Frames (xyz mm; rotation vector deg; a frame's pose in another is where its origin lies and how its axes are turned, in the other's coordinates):
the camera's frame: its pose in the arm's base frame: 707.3 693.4 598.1 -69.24 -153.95 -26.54
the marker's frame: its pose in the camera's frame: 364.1 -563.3 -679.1 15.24 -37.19 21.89
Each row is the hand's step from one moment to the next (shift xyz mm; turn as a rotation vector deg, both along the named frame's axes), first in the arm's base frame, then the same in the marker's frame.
Working: the arm's base frame: its pose in the marker's frame: 105.7 -121.3 1257.5 -96.22 -132.80 19.33

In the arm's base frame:
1: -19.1 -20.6 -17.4 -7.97 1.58 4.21
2: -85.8 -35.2 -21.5 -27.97 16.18 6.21
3: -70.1 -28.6 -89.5 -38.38 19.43 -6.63
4: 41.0 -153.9 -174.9 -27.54 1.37 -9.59
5: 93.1 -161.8 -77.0 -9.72 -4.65 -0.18
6: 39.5 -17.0 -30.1 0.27 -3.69 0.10
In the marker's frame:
1: -6.7 -23.8 21.9 2.36 -7.25 -5.06
2: 1.6 -91.6 25.8 20.67 -21.90 -13.27
3: 25.9 -72.3 88.6 31.05 -30.35 -3.05
4: -89.9 -1.8 218.8 12.72 -25.45 6.56
5: -145.8 41.9 133.2 -1.18 -10.66 1.02
6: -16.7 33.5 36.8 -3.40 -0.87 1.16

